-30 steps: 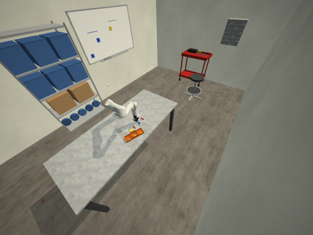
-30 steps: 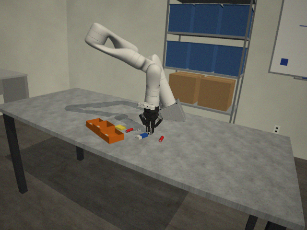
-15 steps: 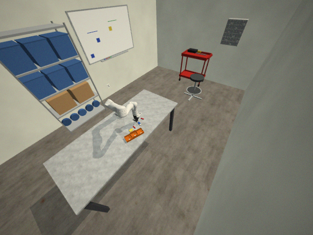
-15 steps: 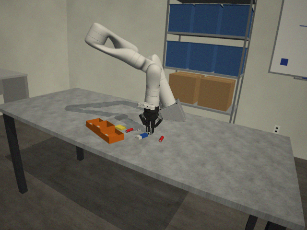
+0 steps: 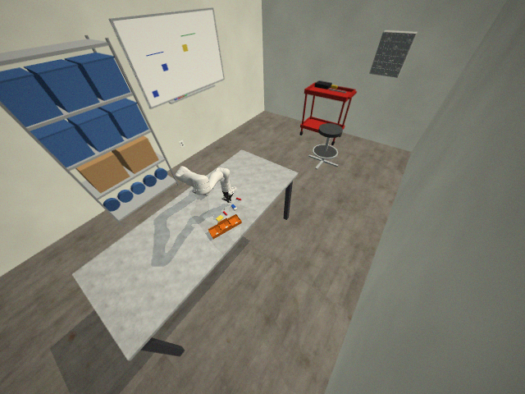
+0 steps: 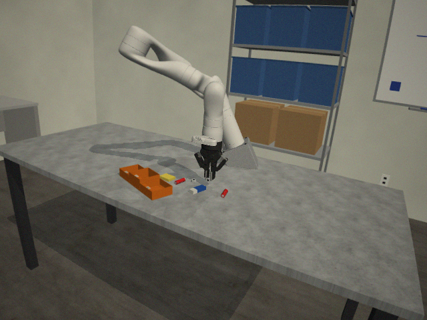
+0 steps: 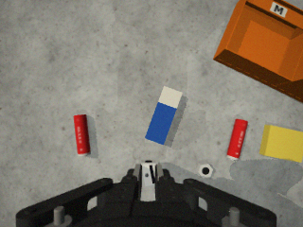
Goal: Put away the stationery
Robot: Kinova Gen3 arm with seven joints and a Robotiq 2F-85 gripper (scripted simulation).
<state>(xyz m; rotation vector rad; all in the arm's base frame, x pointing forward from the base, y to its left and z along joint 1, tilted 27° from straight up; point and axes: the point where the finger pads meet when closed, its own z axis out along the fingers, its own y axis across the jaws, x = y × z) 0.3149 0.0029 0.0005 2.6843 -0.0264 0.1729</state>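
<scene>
Now: the yellow block 17 cm to the right of my hand, 4 cm below it and 2 cm ahead of it. The rest, counted from my hand: nut (7 cm to the right, 4 cm below, 1 cm behind); white eraser (7 cm ahead, 4 cm below, 2 cm to the right); grey sharpener-like piece (1 cm below).
</scene>
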